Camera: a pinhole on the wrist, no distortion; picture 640 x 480 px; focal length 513.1 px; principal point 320.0 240.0 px. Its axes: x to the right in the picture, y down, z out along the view. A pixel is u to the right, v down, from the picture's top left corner.
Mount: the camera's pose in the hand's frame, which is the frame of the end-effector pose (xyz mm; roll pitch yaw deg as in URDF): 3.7 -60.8 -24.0 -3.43 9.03 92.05
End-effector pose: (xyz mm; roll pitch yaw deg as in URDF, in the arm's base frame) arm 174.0 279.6 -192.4 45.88 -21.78 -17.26
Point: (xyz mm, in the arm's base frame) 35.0 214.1 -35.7
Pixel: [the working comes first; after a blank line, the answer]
In the camera's frame: 87.4 31.5 248.2

500.7 305.2
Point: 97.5 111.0 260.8
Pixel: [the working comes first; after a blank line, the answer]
In the camera's frame: 161.6 -180.4 476.3

494.1 45.6
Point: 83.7 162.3 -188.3
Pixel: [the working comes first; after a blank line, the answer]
In the camera's frame: -39.3 42.4 137.9

173.8 397.9
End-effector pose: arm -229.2 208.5 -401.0 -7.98 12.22 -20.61
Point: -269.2 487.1 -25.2
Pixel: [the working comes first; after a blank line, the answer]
In the camera's frame: 200.6 180.2 442.0

552.9 449.2
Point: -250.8 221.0 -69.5
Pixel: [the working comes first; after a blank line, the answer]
In the camera's frame: -29.6 76.6 345.0

276.0 353.9
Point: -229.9 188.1 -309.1
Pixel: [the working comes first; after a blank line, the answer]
In the camera's frame: 11.7 8.8 115.6

371.8 279.2
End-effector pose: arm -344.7 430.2 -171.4 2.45 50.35 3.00
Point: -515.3 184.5 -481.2
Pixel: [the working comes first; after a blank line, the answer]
In the camera's frame: -143.8 -91.0 -337.1

behind the camera
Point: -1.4 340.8 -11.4
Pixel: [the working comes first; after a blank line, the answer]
In the camera's frame: -94.9 -110.3 374.6

190.0 88.9
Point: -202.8 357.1 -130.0
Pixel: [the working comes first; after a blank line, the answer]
In the camera's frame: -40.7 -61.1 152.1

182.8 33.9
